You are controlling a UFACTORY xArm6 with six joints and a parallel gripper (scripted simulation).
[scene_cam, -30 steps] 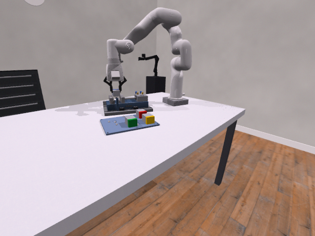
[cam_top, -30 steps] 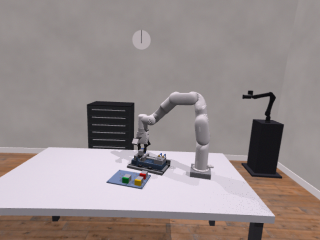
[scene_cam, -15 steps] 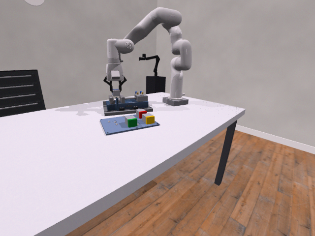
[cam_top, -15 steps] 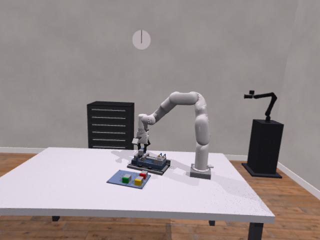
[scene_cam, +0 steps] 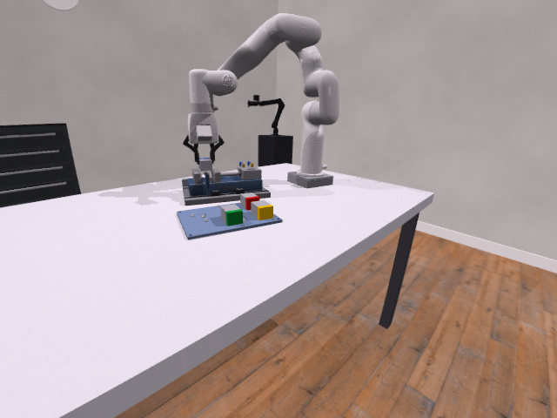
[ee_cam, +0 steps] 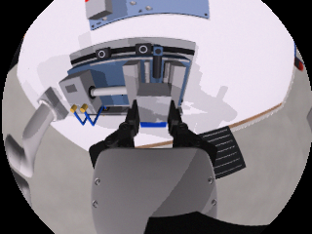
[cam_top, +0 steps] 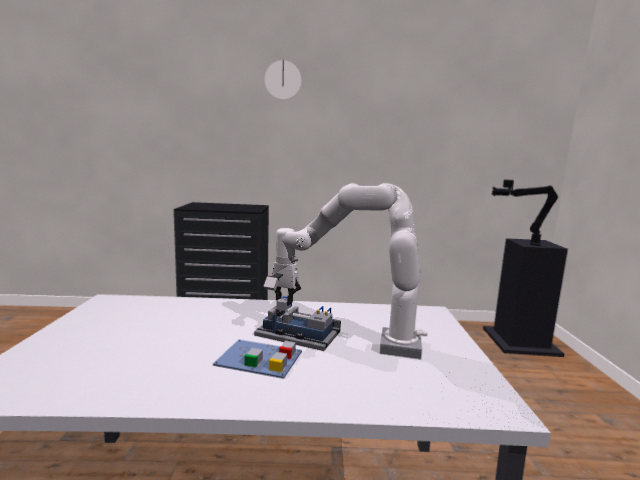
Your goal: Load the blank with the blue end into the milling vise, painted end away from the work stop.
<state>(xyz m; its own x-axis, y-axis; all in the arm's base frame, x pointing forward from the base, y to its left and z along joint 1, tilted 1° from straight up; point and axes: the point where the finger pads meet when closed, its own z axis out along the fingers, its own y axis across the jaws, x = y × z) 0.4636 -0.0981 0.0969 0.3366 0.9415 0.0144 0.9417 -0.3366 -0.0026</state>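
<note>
Right now my hand is 2 cm above the blue-ended blank. Also, from my hand: hose block (15 cm behind, 6 cm to the left, 6 cm below); then milling vise (6 cm behind, 3 cm to the left, 10 cm below); then fixed jaw (3 cm ahead, 1 cm to the right, 6 cm below).
</note>
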